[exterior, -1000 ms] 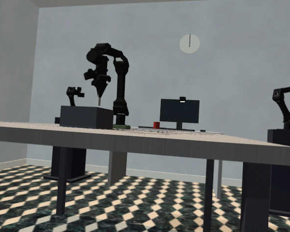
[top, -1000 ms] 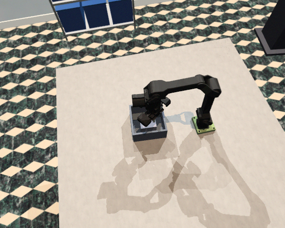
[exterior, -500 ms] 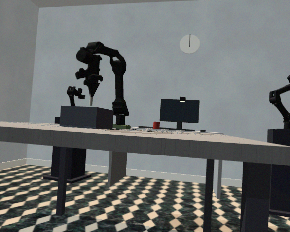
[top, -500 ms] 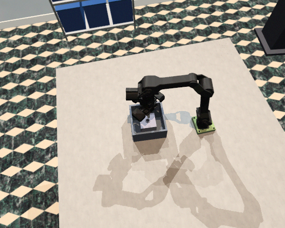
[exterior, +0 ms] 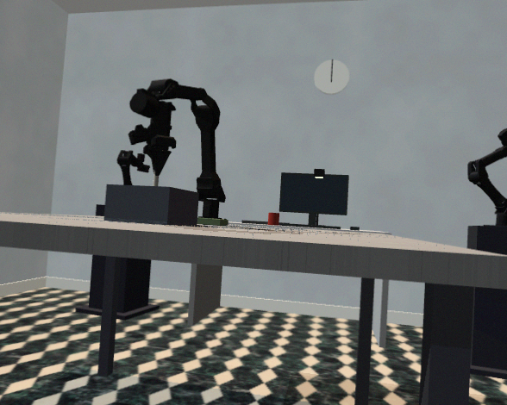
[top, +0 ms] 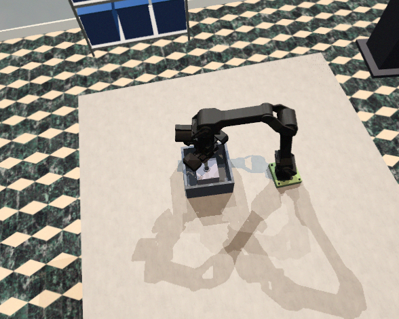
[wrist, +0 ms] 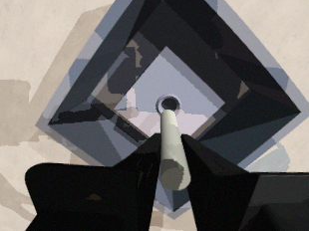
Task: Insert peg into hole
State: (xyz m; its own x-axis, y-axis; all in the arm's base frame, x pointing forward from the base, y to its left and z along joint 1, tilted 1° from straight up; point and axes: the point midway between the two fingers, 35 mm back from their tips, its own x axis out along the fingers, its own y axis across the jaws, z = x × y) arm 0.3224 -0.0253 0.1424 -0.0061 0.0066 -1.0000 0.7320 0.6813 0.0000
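Now: the plate 12 cm below my hand. Also, from my hand: box 14 cm below; then pale grey peg 4 cm below.
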